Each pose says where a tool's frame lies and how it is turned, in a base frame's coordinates. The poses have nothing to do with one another.
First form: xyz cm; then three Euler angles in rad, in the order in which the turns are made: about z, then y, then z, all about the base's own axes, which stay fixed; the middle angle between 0 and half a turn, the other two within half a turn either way.
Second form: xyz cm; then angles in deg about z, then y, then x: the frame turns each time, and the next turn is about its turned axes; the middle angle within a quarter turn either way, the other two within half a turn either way. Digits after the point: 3 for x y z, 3 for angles.
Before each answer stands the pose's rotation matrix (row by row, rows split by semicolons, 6 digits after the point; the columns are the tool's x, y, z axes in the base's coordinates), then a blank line. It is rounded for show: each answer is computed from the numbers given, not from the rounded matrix.
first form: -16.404, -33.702, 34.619, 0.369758, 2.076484, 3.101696
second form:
0.436896 -0.212112 -0.874145; -0.379118 -0.924690 0.034894; -0.815715 0.316159 -0.484409

-16.404, -33.702, 34.619, -40.950, 54.658, 146.869
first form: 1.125, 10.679, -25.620, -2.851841, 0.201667, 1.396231
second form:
0.118305 0.992368 0.034789; -0.974247 0.109230 0.197259; 0.191953 -0.057229 0.979734

1.125, 10.679, -25.620, -83.076, -11.067, -3.343
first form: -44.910, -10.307, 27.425, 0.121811, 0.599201, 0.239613
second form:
0.767412 -0.333043 0.547870; 0.312567 0.940418 0.133848; -0.559804 0.068530 0.825787

-44.910, -10.307, 27.425, 22.161, 34.042, 4.744
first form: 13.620, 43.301, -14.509, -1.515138, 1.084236, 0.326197
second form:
0.344587 0.424419 0.837334; -0.937466 0.202299 0.283254; -0.049174 -0.882578 0.467588

13.620, 43.301, -14.509, -69.818, 2.819, -62.085
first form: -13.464, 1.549, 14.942, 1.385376, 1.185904, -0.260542
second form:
0.320072 -0.309077 0.895559; 0.931857 0.273200 -0.238758; -0.170872 0.910952 0.375459

-13.464, 1.549, 14.942, 71.044, 9.839, 67.600
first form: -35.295, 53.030, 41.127, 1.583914, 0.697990, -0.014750
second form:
0.004700 -0.766180 0.642609; 0.999953 -0.001817 -0.009479; 0.008430 0.642624 0.766136

-35.295, 53.030, 41.127, 89.731, -0.483, 39.989
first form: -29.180, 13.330, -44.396, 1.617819, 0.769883, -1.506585
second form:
0.994670 -0.092929 0.044664; 0.097776 0.712704 -0.694617; 0.032718 0.695282 0.717992

-29.180, 13.330, -44.396, 5.614, -1.875, 44.079
